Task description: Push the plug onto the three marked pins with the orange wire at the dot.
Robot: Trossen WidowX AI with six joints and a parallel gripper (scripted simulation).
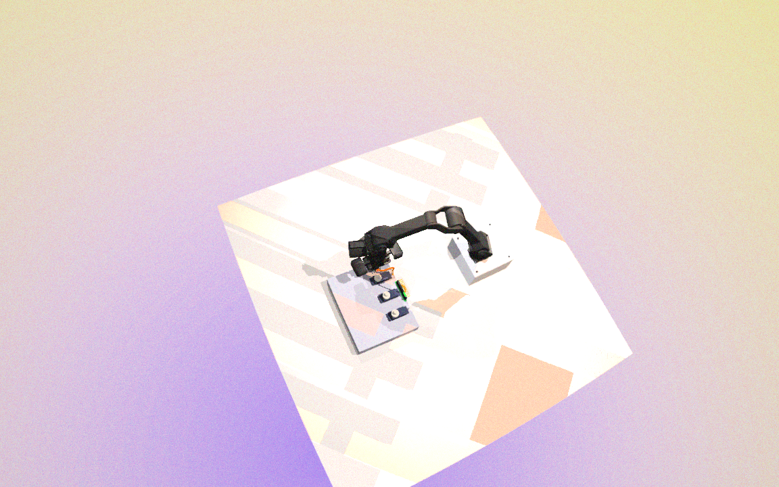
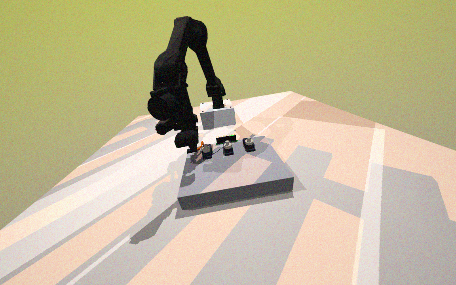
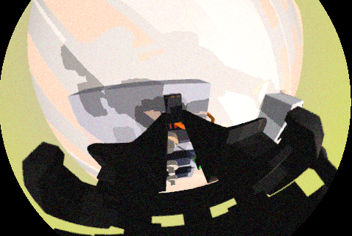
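Now: gripper tip 50 mm past the green band and 140 mm to the right of it. Also, from my gripper tip: pin header strip (50 mm behind, 120 mm to the left, 10 mm below); then grey holder (100 mm ahead, 120 mm to the left, 40 mm below).
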